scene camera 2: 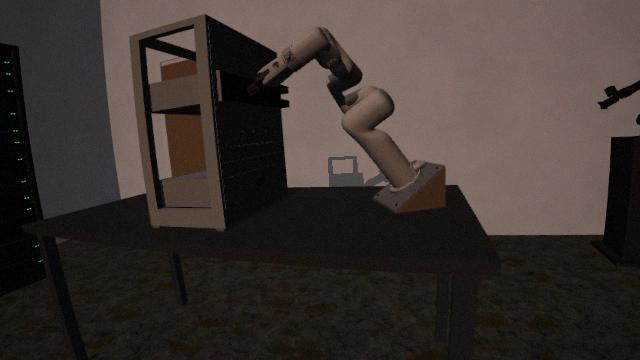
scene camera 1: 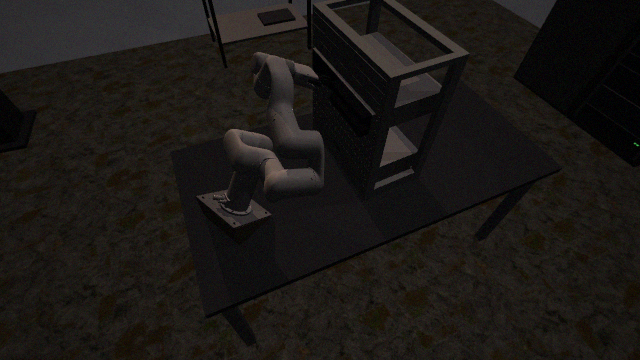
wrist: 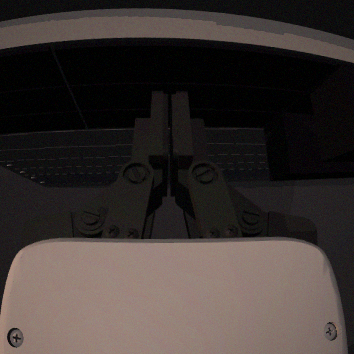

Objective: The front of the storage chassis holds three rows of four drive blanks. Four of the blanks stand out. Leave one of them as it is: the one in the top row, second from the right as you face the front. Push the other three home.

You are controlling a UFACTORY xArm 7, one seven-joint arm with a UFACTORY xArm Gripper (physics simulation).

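Seen in the pictures: gripper, fingertip midpoint: [scene camera 2: 249, 92] [scene camera 1: 328, 81] [wrist: 168, 113]; arm's base, link origin: [scene camera 2: 406, 181] [scene camera 1: 235, 206].
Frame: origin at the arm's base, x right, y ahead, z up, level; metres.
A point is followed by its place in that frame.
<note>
The storage chassis [scene camera 1: 357, 117] {y 0.465, x 0.035, z 0.366 m} [scene camera 2: 234, 90] {y 0.452, x -0.308, z 0.333 m} [wrist: 150, 27] {y 0.468, x -0.234, z 0.385 m} is a dark box with a pale top edge, jutting from the front of the rack. Its drive blanks are dark, and their rows cannot be told apart. A dark block [wrist: 310, 142] {y 0.458, x -0.138, z 0.326 m} stands out at the right in the wrist view; which blank it is, or whether it is one, I cannot tell. Dark ends also jut at the chassis's far side in scene camera 2. My gripper [scene camera 1: 327, 82] {y 0.458, x -0.222, z 0.334 m} [scene camera 2: 253, 90] {y 0.458, x -0.222, z 0.334 m} [wrist: 168, 113] {y 0.458, x -0.222, z 0.334 m} is shut and empty, with its tips at the chassis front, below the pale edge. Contact cannot be told.
The open-sided rack [scene camera 1: 427, 64] {y 0.656, x 0.062, z 0.540 m} [scene camera 2: 212, 160] {y 0.471, x -0.412, z 0.131 m} stands on the dark table [scene camera 1: 325, 240] {y 0.305, x 0.213, z -0.077 m} [scene camera 2: 350, 235] {y 0.091, x -0.366, z -0.077 m}, with ribbed dark units above and below the chassis. A shelf [scene camera 1: 235, 31] stands behind. Dark cabinets stand off the table at the sides.
</note>
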